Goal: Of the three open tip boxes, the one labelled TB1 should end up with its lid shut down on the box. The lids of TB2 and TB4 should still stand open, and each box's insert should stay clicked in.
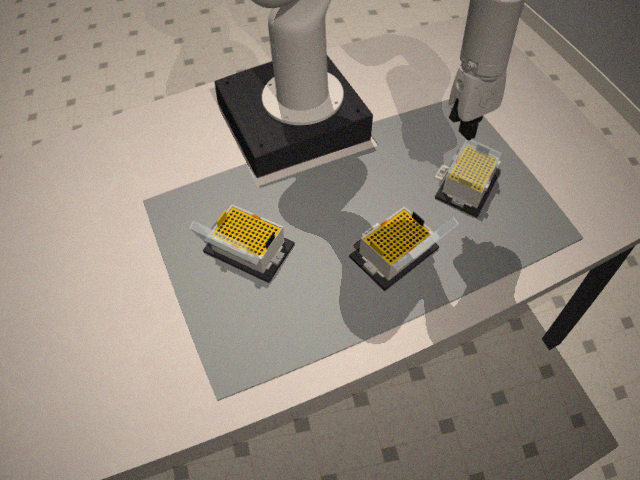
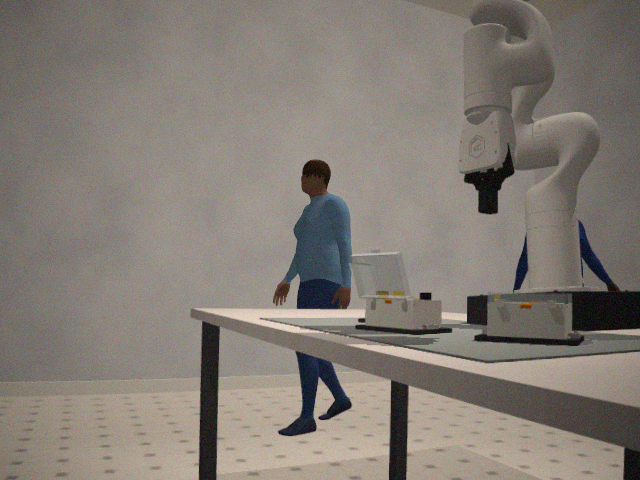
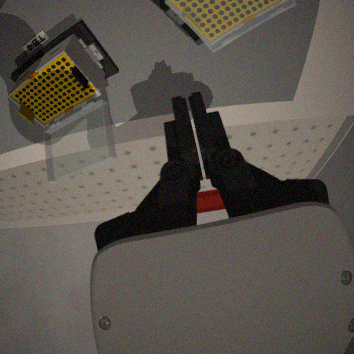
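Image 2 shows me my gripper (image 2: 488,213). I see the gripper (image 1: 466,134) in image 1 as well, and in image 3 my gripper (image 3: 189,111) is again visible to me.
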